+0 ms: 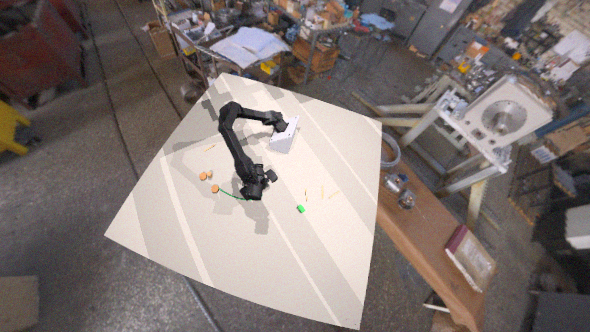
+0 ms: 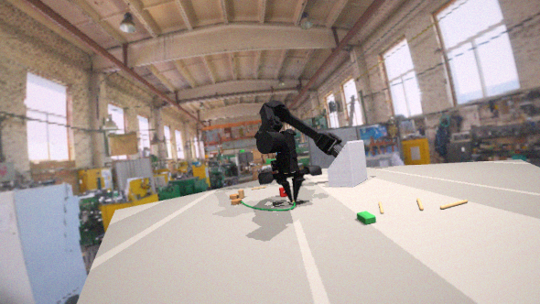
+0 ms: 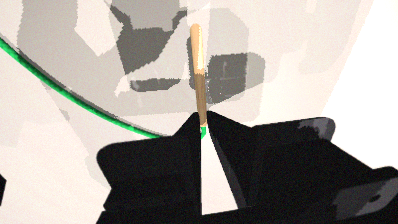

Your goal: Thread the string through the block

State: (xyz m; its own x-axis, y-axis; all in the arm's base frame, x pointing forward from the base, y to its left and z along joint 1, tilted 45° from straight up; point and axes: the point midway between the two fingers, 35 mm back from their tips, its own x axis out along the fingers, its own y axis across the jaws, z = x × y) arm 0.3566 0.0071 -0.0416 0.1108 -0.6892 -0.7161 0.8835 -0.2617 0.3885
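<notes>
The small red block is 70 mm behind my gripper tip and 130 mm to the right of it. Also, from my gripper tip: wooden peg 40 mm ahead, 280 mm to the right; small green block 230 mm to the left, 10 mm below.
</notes>
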